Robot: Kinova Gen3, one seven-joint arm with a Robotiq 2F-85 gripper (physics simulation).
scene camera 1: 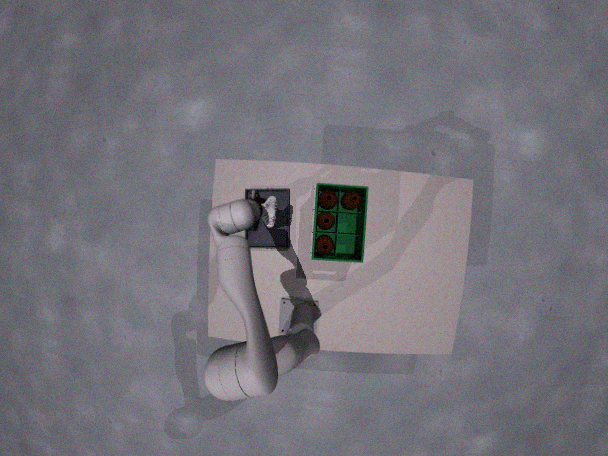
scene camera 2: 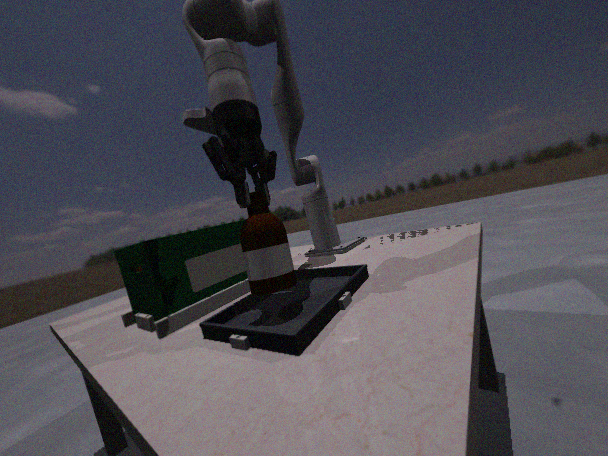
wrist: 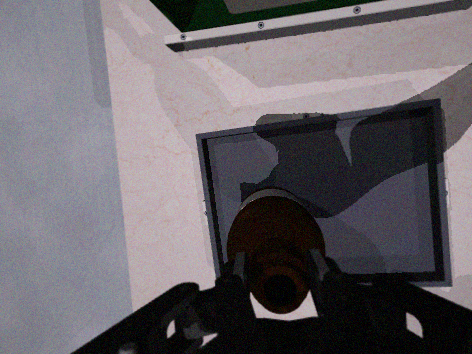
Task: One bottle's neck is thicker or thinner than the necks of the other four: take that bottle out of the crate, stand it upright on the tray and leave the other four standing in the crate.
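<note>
My gripper is shut on the neck of a brown bottle with a white label. The bottle hangs upright or nearly so over the dark tray, its base close to the tray floor; whether it touches is hidden. In scene camera 1 the arm hides the held bottle. The green crate holds three bottles in its left column, at top, middle and bottom, and one bottle at top right.
The crate stands to the right of the tray in scene camera 1, across a narrow strip of table. A pale rail runs along the crate's tray side. The arm's base plate is mounted lower down the table. Small blocks sit against the tray's outer walls.
</note>
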